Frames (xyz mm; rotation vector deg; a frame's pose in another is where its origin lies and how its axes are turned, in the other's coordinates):
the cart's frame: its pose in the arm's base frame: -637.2 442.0 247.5 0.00 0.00 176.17
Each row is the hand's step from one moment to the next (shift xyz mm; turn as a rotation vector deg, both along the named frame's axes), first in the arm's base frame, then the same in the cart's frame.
Working: the arm's base frame: its pose in the cart's frame: -665.3 398.5 -247.5 0.00 0.00 -176.17

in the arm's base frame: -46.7 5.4 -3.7 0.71 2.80 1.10
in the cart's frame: 47.0 -2.3 -3.7 -0.52 -2.84 1.10
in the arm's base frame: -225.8 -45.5 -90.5 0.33 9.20 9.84
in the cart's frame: 222.3 60.5 -90.5 0.29 -9.20 9.84
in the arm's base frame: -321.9 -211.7 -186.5 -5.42 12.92 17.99
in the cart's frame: 307.0 232.7 -186.5 6.27 -12.53 17.99
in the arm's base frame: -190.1 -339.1 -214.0 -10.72 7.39 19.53
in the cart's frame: 167.0 351.0 -214.0 11.19 -6.66 19.53
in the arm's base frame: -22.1 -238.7 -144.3 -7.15 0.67 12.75
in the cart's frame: 6.1 239.6 -144.3 7.18 -0.19 12.75
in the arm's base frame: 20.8 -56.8 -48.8 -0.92 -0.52 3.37
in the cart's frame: -24.5 55.3 -48.8 0.88 0.58 3.37
